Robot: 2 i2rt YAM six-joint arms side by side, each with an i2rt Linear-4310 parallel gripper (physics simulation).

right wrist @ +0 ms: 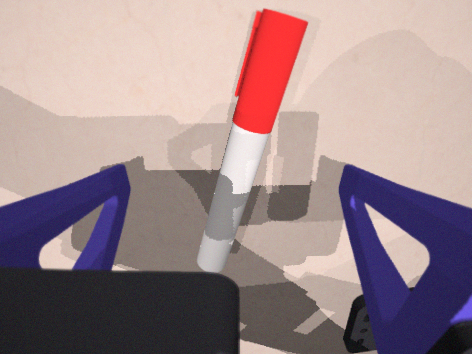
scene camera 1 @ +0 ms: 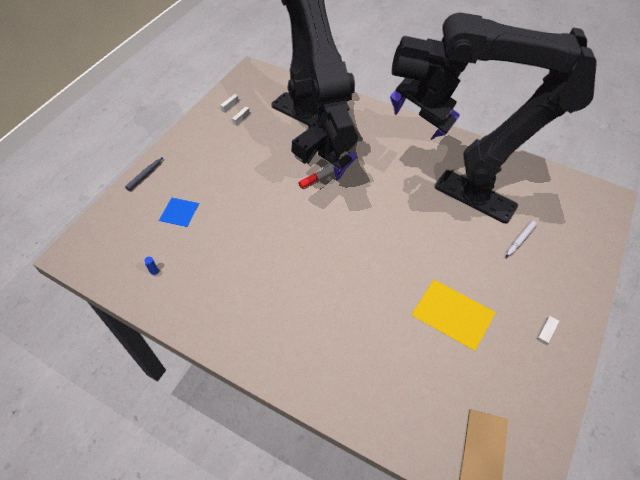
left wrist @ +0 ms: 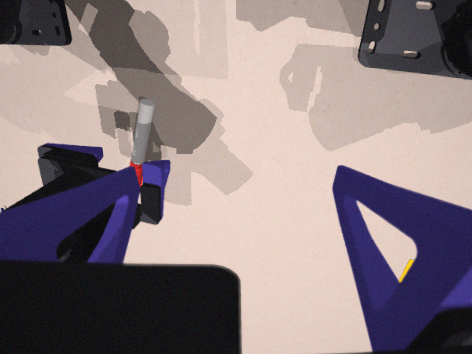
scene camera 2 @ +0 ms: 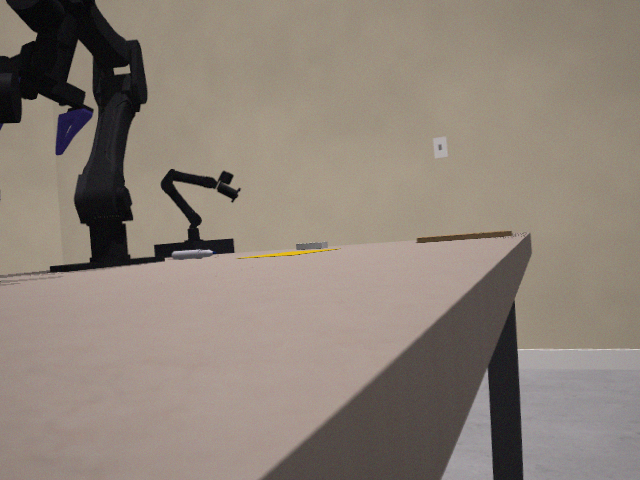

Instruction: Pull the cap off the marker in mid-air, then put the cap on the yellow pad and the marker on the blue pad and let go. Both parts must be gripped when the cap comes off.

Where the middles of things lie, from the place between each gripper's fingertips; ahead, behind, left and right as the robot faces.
Labels:
My right hand is 40 mm short of the red cap (right wrist: 275, 40), 20 mm to the left of it and 20 mm above it. Round my right hand: blue pad (scene camera 1: 179, 212) (300 mm ahead, 220 mm to the right, 30 mm below); yellow pad (scene camera 1: 459, 317) (150 mm ahead, 450 mm to the left, 30 mm below).
Now: the red cap 14 cm ahead of my left hand, 20 cm to the right of it and 18 cm below it. Also, from my left hand: blue pad: 40 cm ahead, 40 cm to the right, 19 cm below; then yellow pad: 26 cm ahead, 27 cm to the left, 19 cm below.

